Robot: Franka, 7 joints.
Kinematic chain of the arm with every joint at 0, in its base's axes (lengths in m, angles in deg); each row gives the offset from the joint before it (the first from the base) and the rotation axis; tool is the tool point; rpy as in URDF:
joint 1: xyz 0 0 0.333 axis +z
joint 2: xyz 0 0 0 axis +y
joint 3: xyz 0 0 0.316 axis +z
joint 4: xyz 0.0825 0 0 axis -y
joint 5: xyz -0.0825 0 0.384 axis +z
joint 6: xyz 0 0 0 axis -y
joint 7: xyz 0.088 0 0 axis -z
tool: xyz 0 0 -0.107 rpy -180 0 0
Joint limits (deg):
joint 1: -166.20..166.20
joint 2: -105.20..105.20
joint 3: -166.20..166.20
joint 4: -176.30..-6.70
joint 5: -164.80..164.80
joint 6: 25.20..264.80
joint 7: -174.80..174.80
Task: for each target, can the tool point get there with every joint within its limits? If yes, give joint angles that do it. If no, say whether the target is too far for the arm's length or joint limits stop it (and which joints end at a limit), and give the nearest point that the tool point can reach.
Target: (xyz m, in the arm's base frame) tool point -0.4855 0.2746 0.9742
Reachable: yes | joints 138.79 33.65 65.63 -19.62 52.03 164.17 113.52
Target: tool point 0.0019 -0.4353 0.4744
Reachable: yes | joints -5.87 -49.73 -60.30 -125.99 130.29 204.20 -126.03
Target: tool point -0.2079 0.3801 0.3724
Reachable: yes | joints 46.26 -56.94 75.08 -153.68 -6.69 160.15 -132.66
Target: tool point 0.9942 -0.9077 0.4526
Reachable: no: too far | nearest point 0.6311 -0.5762 0.4089 | short by 0.494 m
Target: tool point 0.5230 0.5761 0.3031
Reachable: yes | joints -92.95 -66.11 121.32 -75.64 59.76 152.32 97.54
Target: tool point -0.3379 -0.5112 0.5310
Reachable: yes | joints -68.02 77.17 -88.01 -96.18 -102.27 60.63 40.99
